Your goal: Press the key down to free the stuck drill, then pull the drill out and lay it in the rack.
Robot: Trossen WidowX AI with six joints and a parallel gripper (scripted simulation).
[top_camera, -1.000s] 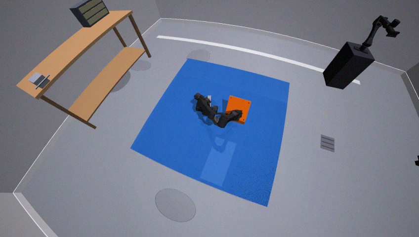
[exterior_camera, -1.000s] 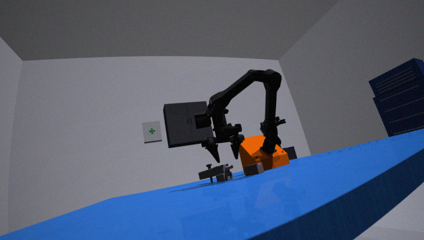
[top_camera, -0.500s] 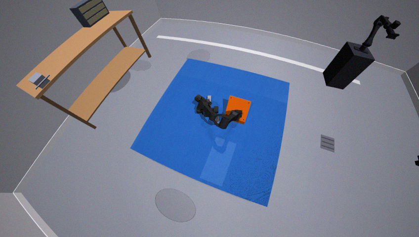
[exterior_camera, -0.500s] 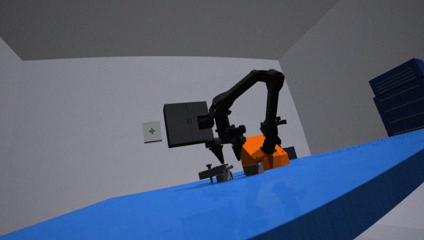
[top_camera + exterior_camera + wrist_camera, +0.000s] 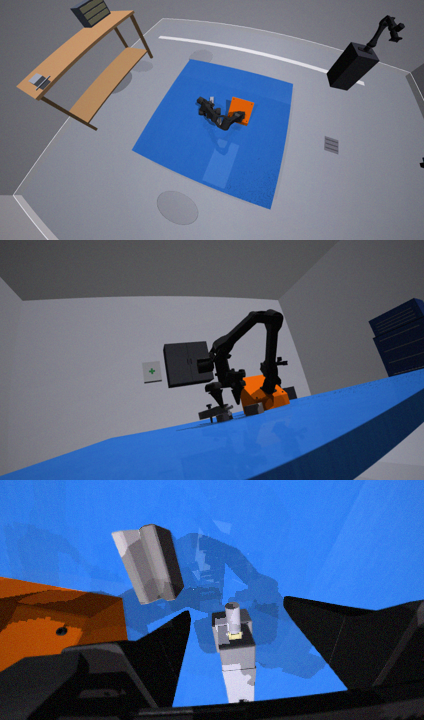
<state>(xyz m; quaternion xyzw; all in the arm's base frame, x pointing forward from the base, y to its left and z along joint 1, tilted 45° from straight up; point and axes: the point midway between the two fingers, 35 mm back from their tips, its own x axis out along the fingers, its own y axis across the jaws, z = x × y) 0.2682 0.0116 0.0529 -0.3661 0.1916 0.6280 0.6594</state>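
My gripper tip is 1 cm short of the drill, 6 cm to the left of it and 1 cm above it. Also, from my gripper tip: dark t-shaped piece: 3 cm ahead, 14 cm to the right; then light grey block: 2 cm ahead, 12 cm to the right, 2 cm below; then grey notched block: 9 cm behind, 3 cm to the left, 3 cm below.
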